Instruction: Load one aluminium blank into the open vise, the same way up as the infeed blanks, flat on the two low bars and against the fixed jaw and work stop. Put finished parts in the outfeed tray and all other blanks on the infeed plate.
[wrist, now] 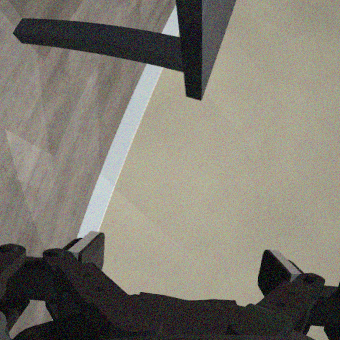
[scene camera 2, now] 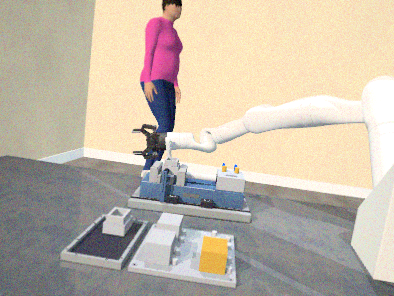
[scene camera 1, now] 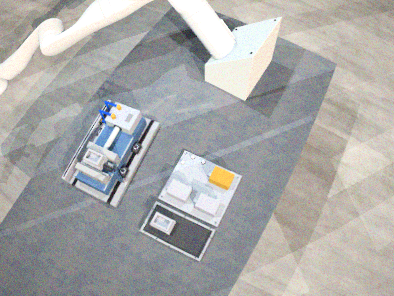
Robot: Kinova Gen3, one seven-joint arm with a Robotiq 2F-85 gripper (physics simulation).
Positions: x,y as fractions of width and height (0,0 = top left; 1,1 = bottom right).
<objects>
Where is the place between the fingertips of my gripper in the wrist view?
0.54,0.76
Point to a brass blank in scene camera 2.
At 0.54,0.87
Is my gripper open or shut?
Open.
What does my gripper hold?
Nothing.
</objects>
